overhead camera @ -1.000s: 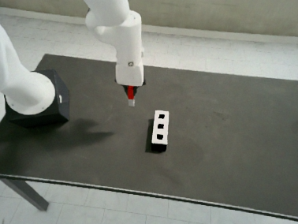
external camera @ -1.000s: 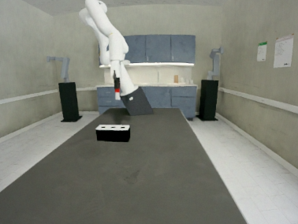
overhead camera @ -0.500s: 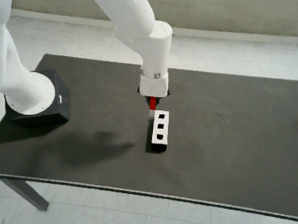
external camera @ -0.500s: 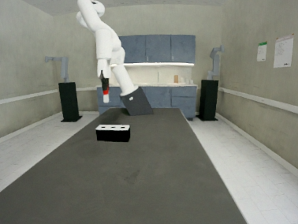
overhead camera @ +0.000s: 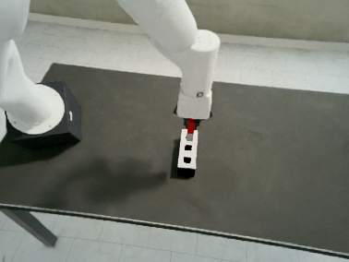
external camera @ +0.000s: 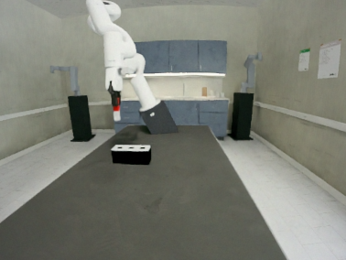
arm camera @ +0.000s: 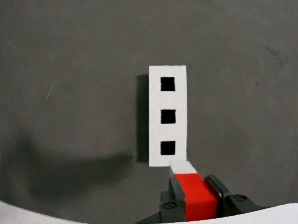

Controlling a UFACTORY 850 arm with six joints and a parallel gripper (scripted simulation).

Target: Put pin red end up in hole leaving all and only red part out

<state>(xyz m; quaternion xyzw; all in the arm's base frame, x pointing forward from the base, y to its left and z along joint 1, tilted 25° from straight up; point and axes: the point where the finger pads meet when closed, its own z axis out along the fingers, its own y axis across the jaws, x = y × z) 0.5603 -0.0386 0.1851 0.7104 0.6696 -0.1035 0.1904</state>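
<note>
Now: the block 27 cm below my hand and 6 cm to the left of it. From my hand the other things lie so: pin: 1 cm below.
</note>
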